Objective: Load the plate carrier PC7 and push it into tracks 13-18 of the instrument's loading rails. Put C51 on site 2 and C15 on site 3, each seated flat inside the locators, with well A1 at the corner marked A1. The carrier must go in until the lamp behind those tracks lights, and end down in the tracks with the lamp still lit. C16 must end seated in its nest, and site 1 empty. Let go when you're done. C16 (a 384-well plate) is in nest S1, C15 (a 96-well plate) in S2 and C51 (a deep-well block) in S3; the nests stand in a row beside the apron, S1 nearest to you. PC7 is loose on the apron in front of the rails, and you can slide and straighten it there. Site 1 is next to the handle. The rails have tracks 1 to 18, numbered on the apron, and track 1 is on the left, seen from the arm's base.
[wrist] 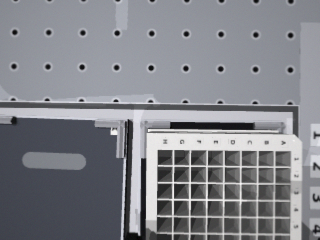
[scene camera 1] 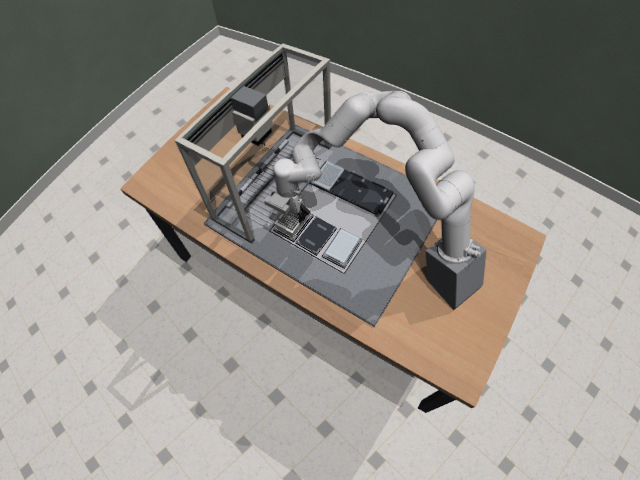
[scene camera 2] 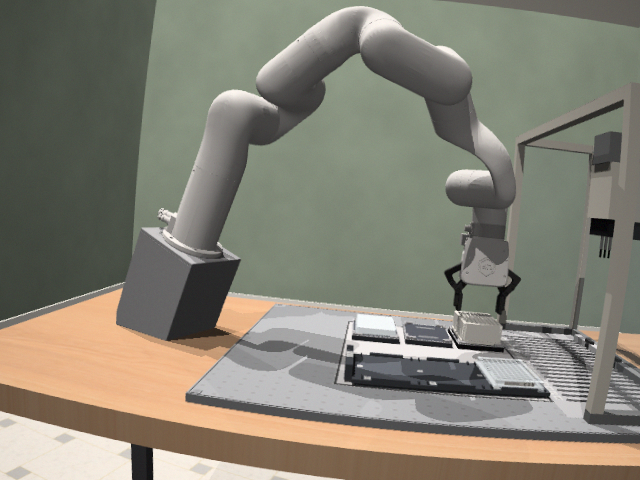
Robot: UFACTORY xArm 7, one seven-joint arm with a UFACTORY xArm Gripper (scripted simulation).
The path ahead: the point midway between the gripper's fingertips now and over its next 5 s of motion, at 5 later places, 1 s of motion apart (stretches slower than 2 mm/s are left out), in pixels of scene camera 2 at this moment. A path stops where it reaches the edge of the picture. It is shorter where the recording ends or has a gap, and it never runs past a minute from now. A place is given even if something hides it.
My gripper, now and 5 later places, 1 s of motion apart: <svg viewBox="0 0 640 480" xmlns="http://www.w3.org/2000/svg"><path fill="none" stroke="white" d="M478 311L477 319L476 326L476 322L478 312L480 292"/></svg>
